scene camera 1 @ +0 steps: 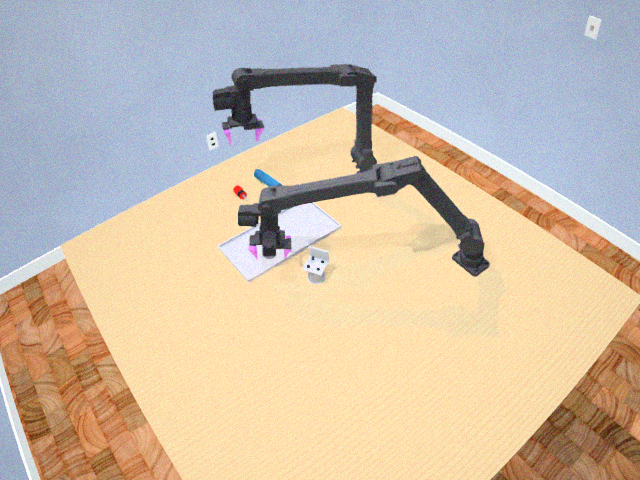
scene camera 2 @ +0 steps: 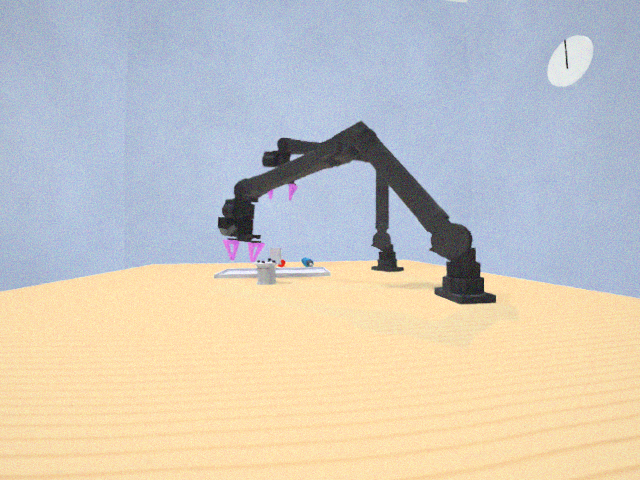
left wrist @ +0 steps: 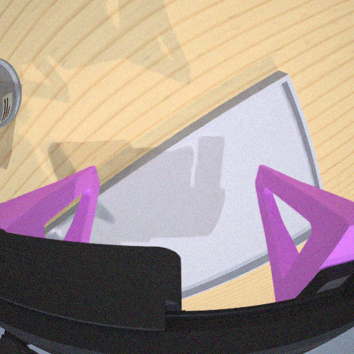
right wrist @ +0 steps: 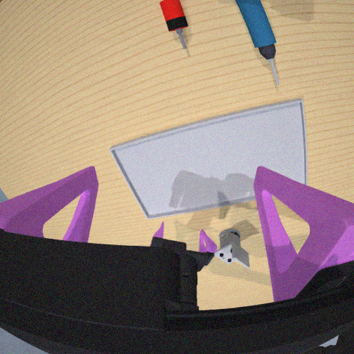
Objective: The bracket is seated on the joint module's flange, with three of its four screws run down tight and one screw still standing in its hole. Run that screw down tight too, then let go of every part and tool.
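Frame: origin at the left arm's base, x ahead, y left, z up, level; metres.
Seen in the pictures: left gripper, between the fingertips: [scene camera 2: 242, 261]; right gripper, between the fingertips: [scene camera 1: 243, 143] [scene camera 2: 280, 199]; left arm's base, origin of its link: [scene camera 1: 470, 262] [scene camera 2: 462, 298]; right arm's base, origin of its link: [scene camera 2: 387, 270].
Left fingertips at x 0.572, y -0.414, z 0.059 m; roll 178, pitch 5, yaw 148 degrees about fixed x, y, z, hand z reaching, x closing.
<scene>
Pixels of each thing's middle, then the offset from my left fingertips to it. "spot": a spot on its surface instead.
- white bracket, middle of its body: [scene camera 2: 266, 257] [scene camera 1: 315, 261] dx -0.100, dy +0.125, dz +0.023 m
- grey joint module, middle of its body: [scene camera 2: 266, 273] [scene camera 1: 316, 271] dx -0.100, dy +0.125, dz -0.027 m
- blue driver, middle of its body: [scene camera 1: 272, 183] [scene camera 2: 308, 263] dx -0.245, dy -0.393, dz -0.039 m
- red screwdriver, middle of its body: [scene camera 1: 242, 194] dx -0.110, dy -0.420, dz -0.042 m
- shallow grey tray, a spot on its surface: [scene camera 2: 316, 272] spot: dx -0.265, dy -0.014, dz -0.044 m
The white bracket [scene camera 1: 314, 265] [right wrist: 225, 254] sits on the grey joint module [scene camera 1: 316, 277] [scene camera 2: 266, 275] [right wrist: 230, 234], its plate up. Dark screw heads show on it; which one stands higher is too small to tell. In the left wrist view part of the module [left wrist: 7, 95] shows at the left edge. A blue driver [scene camera 1: 266, 177] [right wrist: 257, 22] and a red screwdriver [scene camera 1: 239, 191] [right wrist: 173, 14] lie beyond the tray. My left gripper [scene camera 1: 270, 256] [scene camera 2: 242, 259] [left wrist: 177, 174] is open and empty above the tray, beside the bracket. My right gripper [scene camera 1: 244, 141] [scene camera 2: 281, 199] [right wrist: 175, 174] is open and empty, higher up.
The shallow grey tray [scene camera 1: 316, 222] [scene camera 2: 316, 272] [left wrist: 255, 145] [right wrist: 142, 155] lies between the joint module and the tools. In scene camera 1, the left forearm passes in front of the tray's far side and close to the blue driver's end.
</scene>
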